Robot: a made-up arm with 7 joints. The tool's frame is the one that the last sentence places. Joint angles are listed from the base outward.
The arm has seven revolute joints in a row. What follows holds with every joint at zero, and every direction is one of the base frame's.
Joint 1 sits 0.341 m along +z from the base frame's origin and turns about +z.
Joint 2 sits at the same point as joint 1 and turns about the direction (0, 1, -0.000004).
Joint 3 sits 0.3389 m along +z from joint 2 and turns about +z.
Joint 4 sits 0.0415 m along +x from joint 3 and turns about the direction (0, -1, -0.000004).
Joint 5 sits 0.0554 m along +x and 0.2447 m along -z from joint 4 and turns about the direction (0, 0.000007, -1).
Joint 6 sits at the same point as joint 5 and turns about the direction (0, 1, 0.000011).
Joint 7 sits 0.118 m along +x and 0.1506 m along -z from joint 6 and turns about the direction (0, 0.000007, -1).
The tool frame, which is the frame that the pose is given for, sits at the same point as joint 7; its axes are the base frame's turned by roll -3.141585, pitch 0 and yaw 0 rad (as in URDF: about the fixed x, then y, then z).
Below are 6 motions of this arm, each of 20 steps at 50 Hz.
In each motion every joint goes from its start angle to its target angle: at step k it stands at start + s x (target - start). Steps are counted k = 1, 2, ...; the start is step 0. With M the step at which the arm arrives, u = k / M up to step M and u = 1 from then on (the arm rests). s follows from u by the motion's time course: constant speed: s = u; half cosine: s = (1 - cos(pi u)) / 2; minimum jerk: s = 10 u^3 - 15 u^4 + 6 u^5.
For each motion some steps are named. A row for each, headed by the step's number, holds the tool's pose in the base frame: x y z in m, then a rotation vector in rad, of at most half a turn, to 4 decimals.
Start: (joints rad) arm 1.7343 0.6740 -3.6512 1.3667 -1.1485 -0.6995 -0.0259
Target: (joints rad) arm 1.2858 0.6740 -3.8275 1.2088 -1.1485 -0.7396 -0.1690
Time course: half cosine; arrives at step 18
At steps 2, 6, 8, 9, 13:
2: -0.0148 -0.0486 0.9016 0.8158 -0.0054 0.6039
6: -0.0343 -0.0537 0.8934 0.8289 -0.0739 0.4817
8: -0.0492 -0.0548 0.8871 0.8362 -0.1253 0.3921
9: -0.0573 -0.0544 0.8836 0.8391 -0.1530 0.3448
13: -0.0866 -0.0476 0.8699 0.8445 -0.2565 0.1722

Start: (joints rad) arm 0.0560 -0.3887 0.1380 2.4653 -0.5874 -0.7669 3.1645
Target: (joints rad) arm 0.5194 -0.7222 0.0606 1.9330 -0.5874 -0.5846 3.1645
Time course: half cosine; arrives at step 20
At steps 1, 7, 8, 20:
1: -0.2375 0.0965 0.9854 -0.3074 -0.4971 -0.2973
7: -0.2535 0.0706 0.9903 -0.2961 -0.4149 -0.1978
8: -0.2568 0.0627 0.9910 -0.2940 -0.3925 -0.1707
20: -0.2638 -0.0175 0.9847 -0.2957 -0.1897 0.0779

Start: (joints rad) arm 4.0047 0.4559 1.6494 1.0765 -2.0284 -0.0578 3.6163
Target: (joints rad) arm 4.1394 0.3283 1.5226 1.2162 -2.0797 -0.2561 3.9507
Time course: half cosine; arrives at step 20
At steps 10, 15, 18, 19, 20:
10: 0.3341 -0.1831 0.5529 -0.6405 1.9426 -0.7803
15: 0.3408 -0.1721 0.5605 -0.6047 1.9296 -0.7126
18: 0.3428 -0.1681 0.5631 -0.5936 1.9257 -0.6892
19: 0.3431 -0.1675 0.5635 -0.5920 1.9252 -0.6857
20: 0.3432 -0.1672 0.5637 -0.5914 1.9250 -0.6845

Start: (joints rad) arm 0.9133 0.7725 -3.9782 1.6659 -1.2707 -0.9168 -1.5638
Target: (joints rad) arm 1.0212 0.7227 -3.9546 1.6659 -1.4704 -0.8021 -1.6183
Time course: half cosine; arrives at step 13
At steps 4, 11, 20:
4: -0.0134 0.1180 0.9018 0.5749 0.3320 -2.0271
11: -0.0533 0.0766 0.8966 0.7355 0.4254 -2.0587
20: -0.0562 0.0733 0.8960 0.7473 0.4338 -2.0614

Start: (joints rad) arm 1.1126 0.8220 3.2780 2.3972 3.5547 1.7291 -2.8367
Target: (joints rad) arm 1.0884 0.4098 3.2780 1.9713 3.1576 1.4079 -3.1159
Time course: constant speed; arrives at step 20
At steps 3, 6, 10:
3: 0.1418 0.3651 0.9746 -1.0442 1.4764 1.4286
6: 0.1271 0.2995 1.0137 -0.9326 1.3048 1.4073
10: 0.1024 0.2049 1.0527 -0.7765 1.0859 1.3668

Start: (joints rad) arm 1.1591 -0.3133 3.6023 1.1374 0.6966 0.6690 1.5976
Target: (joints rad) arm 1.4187 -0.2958 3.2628 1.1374 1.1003 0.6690 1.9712
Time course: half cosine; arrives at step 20
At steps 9, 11, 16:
9: -0.0047 -0.4999 0.4054 1.0135 2.2368 -0.0906
11: -0.0087 -0.5000 0.4046 1.1317 2.1511 -0.0647
16: -0.0171 -0.4999 0.4044 1.3571 1.9528 -0.0121

